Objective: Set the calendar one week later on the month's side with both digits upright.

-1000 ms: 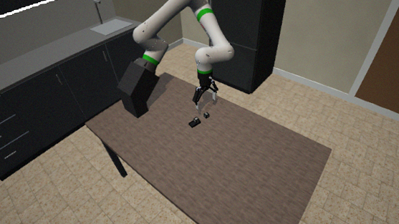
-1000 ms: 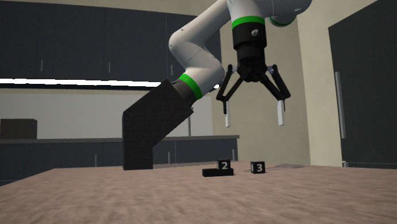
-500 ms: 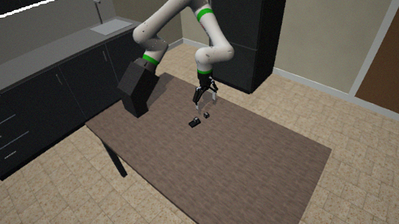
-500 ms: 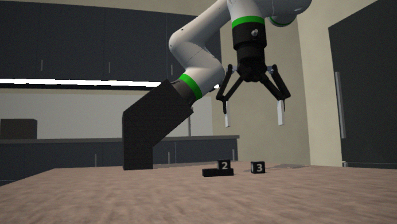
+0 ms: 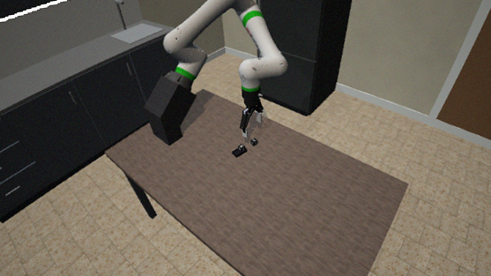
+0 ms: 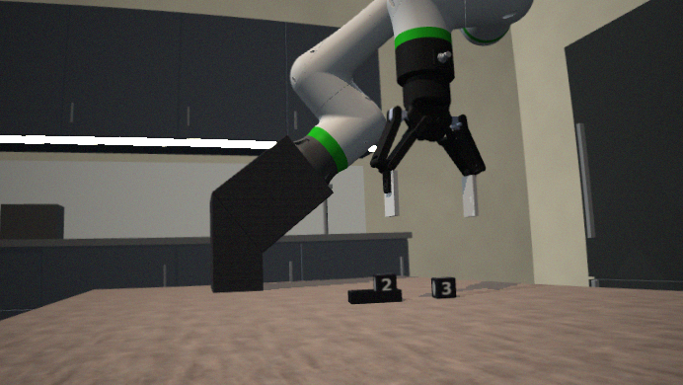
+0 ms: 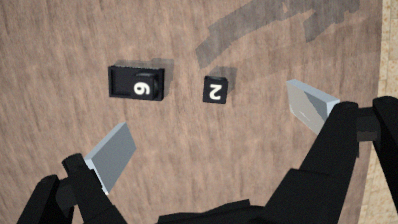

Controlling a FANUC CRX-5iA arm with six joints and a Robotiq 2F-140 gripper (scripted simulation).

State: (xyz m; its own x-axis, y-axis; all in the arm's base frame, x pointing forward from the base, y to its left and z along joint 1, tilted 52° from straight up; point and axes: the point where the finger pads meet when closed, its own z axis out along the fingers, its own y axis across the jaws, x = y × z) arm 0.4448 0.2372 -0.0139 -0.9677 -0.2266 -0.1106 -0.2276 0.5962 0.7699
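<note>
The black tray is 120 mm below my hand, 100 mm to the right of it and 10 mm behind it. Round my hand: cube (120 mm below, 10 mm to the left).
</note>
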